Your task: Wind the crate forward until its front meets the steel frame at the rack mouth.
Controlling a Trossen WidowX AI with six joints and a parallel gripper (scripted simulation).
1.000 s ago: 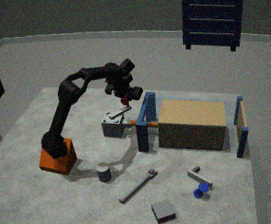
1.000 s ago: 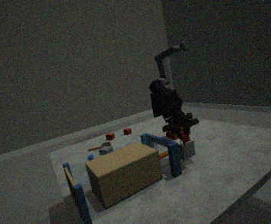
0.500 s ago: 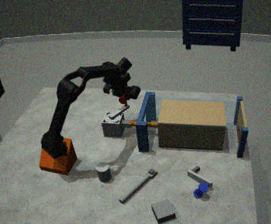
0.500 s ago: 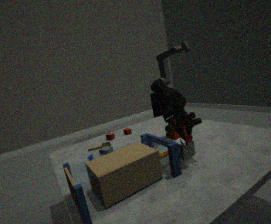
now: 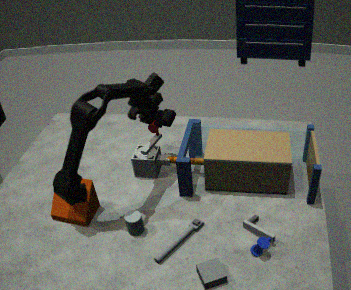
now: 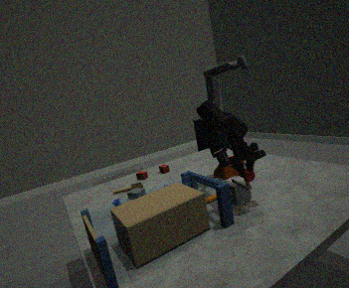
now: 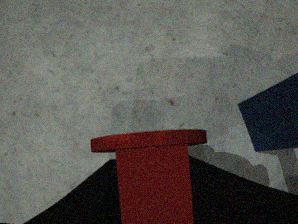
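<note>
Right now the winch handle with red knob is 2 cm behind my gripper tip, 5 cm to the right of it and 3 cm below it. From my gripper tip the other things lie so: red handle 1 cm behind, 2 cm to the right; blue knob 36 cm ahead, 51 cm to the right, 10 cm below; grey winch 6 cm behind, 12 cm to the right, 10 cm below.
</note>
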